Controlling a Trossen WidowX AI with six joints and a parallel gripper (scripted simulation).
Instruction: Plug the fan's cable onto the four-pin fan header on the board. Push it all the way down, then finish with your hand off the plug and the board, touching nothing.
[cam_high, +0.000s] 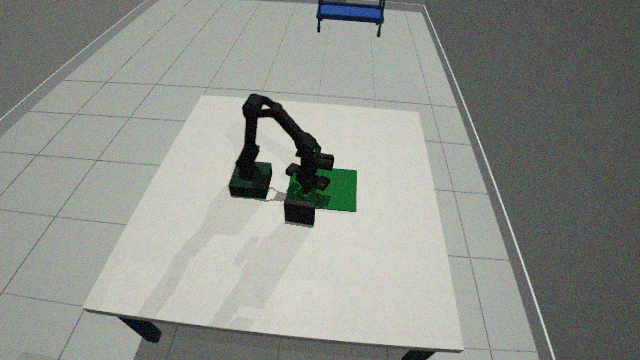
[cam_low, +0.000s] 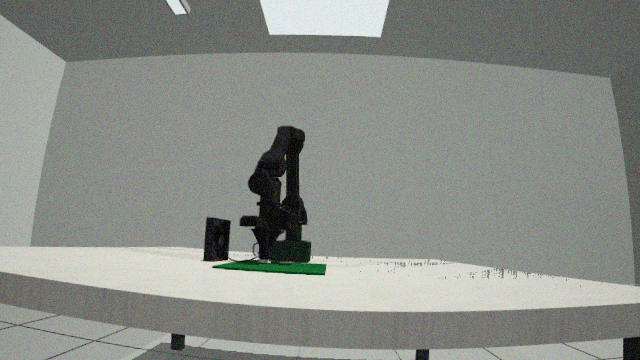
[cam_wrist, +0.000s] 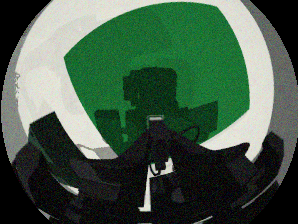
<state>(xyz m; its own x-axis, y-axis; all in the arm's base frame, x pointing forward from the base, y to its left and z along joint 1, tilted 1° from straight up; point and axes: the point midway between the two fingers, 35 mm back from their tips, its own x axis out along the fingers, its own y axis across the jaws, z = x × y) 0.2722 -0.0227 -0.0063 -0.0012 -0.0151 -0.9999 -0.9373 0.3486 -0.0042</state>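
Now: gripper tip 1 cm to the left of the small black plug and 1 cm below it. The rest, counted from my gripper tip: pale fan header: 3 cm below, 1 cm to the right; then green board: 6 cm ahead, 5 cm to the left, 4 cm below; then black fan: 14 cm to the right, 3 cm above.
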